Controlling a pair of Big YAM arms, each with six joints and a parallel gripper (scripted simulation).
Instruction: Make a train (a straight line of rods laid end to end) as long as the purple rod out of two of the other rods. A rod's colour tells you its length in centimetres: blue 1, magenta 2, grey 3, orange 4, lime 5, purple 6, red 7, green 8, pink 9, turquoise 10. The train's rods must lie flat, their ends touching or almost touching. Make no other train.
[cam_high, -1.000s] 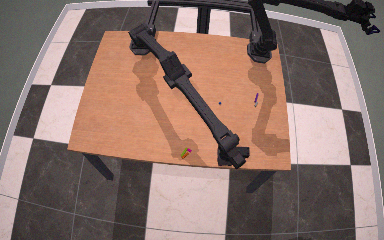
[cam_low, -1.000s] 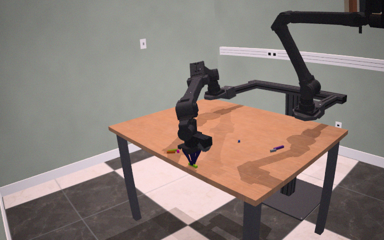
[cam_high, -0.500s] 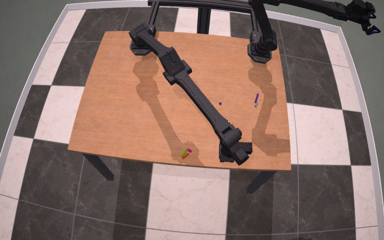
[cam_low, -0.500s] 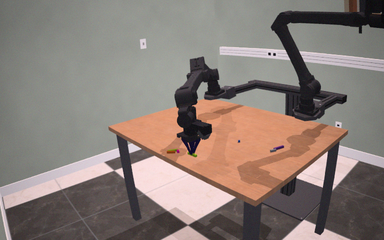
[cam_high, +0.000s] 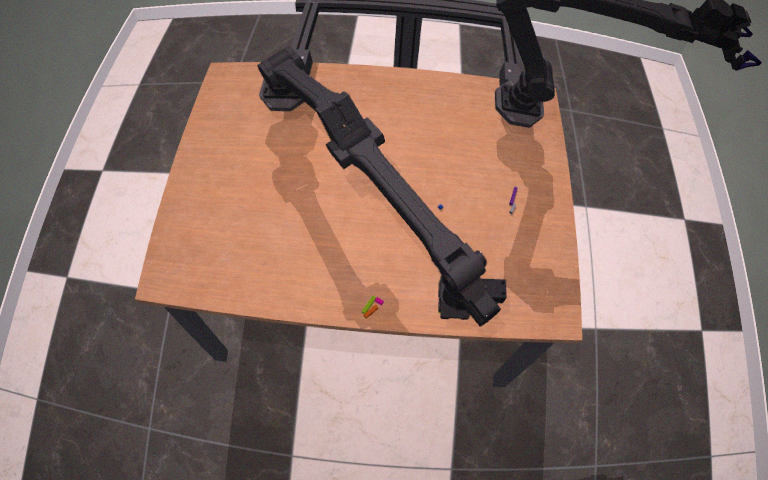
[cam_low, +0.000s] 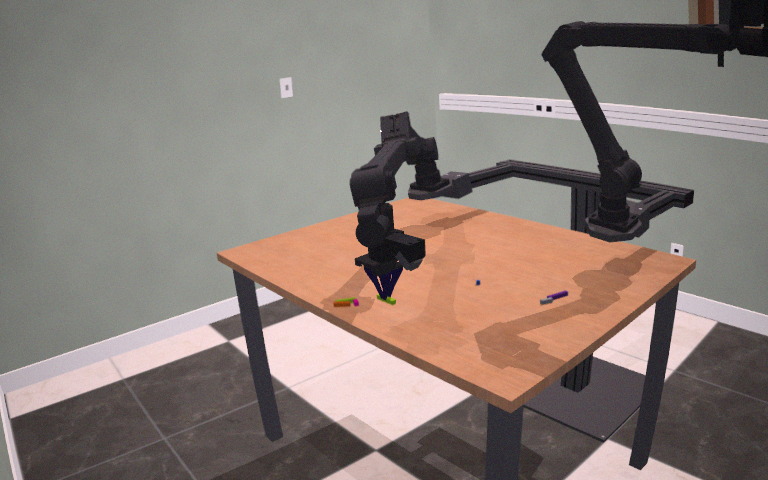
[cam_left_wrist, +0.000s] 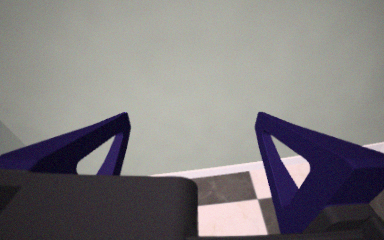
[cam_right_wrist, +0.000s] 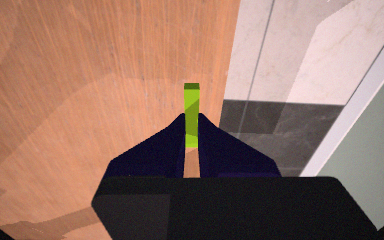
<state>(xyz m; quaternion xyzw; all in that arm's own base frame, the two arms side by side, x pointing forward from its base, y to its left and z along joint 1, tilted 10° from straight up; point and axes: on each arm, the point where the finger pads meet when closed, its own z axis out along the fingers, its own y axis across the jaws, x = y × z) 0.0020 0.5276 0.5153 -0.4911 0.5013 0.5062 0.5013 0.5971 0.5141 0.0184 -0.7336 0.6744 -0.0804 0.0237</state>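
My right gripper is now 32 cm past the blue rod, 8 cm above it and 1 cm to the left of it. The rest, counted from my right hand: grey rod 33 cm behind, 19 cm to the left, 8 cm below; then magenta rod 16 cm to the right, 8 cm below, 4 cm behind; then orange rod 18 cm to the right, 8 cm below, 1 cm behind.
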